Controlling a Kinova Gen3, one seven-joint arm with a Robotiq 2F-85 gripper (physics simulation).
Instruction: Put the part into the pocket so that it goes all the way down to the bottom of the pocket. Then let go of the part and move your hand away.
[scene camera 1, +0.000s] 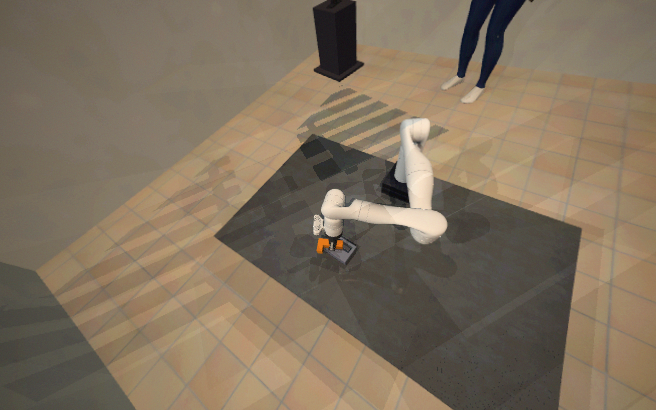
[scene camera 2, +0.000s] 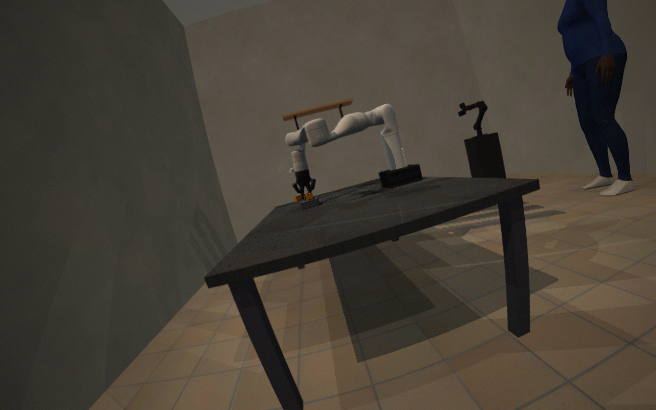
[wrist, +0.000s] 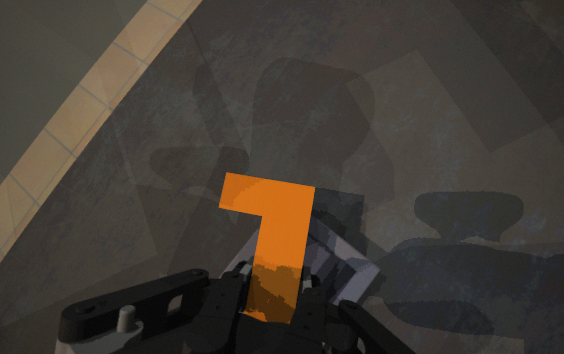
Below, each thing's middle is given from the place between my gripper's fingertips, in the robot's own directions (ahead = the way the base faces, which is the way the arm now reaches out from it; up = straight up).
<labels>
The grey pocket block (wrist: 344, 273) is 20 mm to the left of my hand, 20 mm below it and 10 mm behind it. The rest, counted from my hand: orange L-shaped block (wrist: 285, 208): 20 mm ahead, 20 mm above, 10 mm to the right.
</labels>
